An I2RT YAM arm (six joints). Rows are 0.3 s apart.
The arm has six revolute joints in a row. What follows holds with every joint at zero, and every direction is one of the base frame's.
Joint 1 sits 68 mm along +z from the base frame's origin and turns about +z.
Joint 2 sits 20 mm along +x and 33.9 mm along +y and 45.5 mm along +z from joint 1 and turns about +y.
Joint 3 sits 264 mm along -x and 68.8 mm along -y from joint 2 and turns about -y.
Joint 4 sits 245 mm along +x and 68.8 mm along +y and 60 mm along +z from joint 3 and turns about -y.
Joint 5 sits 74 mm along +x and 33.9 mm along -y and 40.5 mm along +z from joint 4 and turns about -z.
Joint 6 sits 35.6 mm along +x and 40.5 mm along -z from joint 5 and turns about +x.
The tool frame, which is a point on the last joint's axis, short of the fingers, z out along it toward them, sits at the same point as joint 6; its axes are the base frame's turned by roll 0, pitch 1.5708 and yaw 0 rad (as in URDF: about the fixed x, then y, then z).
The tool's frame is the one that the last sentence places.
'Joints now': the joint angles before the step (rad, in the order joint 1, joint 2, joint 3, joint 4, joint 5, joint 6). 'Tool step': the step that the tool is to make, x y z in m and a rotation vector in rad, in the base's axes. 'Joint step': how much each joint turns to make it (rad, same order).
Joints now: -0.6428 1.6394 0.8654 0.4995 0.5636 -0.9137
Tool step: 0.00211 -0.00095 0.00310 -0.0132 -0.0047 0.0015
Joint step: 0.0016 0.0035 0.0105 0.0095 0.0021 -0.0088
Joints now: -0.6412 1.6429 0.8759 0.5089 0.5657 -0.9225
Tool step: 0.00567 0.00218 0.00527 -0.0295 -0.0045 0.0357
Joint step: 0.0128 0.0032 0.0107 0.0298 -0.0173 -0.0305
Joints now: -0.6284 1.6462 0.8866 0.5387 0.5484 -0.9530
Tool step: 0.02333 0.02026 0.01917 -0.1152 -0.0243 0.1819
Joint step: 0.0738 0.0007 0.0239 0.1148 -0.0946 -0.1110
